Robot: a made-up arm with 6 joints. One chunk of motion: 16 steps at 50 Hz.
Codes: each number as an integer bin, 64 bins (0 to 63) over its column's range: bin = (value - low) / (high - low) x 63, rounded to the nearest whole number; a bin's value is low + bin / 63 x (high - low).
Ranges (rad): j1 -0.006..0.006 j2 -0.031..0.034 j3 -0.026..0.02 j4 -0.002..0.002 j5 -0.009..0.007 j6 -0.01..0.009
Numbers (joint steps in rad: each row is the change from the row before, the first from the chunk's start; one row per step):
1: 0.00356 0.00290 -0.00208 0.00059 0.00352 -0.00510
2: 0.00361 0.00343 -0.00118 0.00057 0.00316 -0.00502
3: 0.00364 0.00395 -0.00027 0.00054 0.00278 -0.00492
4: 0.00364 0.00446 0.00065 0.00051 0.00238 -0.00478
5: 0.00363 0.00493 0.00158 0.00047 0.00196 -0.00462
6: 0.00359 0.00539 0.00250 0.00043 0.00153 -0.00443
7: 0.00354 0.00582 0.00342 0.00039 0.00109 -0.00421
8: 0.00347 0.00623 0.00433 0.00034 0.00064 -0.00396
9: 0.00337 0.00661 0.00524 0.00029 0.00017 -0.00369
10: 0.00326 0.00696 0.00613 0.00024 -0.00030 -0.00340
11: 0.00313 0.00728 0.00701 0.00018 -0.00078 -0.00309
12: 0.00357 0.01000 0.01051 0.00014 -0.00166 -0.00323
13: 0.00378 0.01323 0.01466 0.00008 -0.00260 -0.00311
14: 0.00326 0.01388 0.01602 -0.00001 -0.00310 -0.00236
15: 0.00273 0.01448 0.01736 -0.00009 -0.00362 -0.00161
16: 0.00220 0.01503 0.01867 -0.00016 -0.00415 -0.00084
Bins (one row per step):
1: 50 33 33 41 49 16
2: 50 33 34 40 48 17
3: 51 34 35 40 46 17
4: 51 34 36 40 45 17
5: 51 35 38 39 43 18
6: 50 35 39 38 41 18
7: 50 36 40 38 40 19
8: 50 36 42 37 38 20
9: 49 36 43 36 36 21
10: 49 37 44 35 34 22
11: 48 37 45 34 32 23
12: 50 40 50 34 29 22
13: 51 43 56 33 25 23
14: 49 43 58 31 23 25
15: 46 44 59 30 21 28
16: 43 45 61 29 19 30

